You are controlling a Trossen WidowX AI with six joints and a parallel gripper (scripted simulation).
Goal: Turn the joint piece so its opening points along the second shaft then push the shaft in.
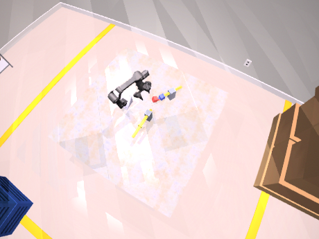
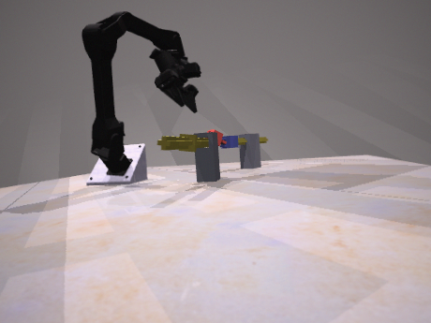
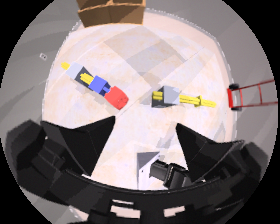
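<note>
Now: the red joint piece 50 mm ahead of my gripper tip, 70 mm to the left of it and 90 mm below it.
</note>
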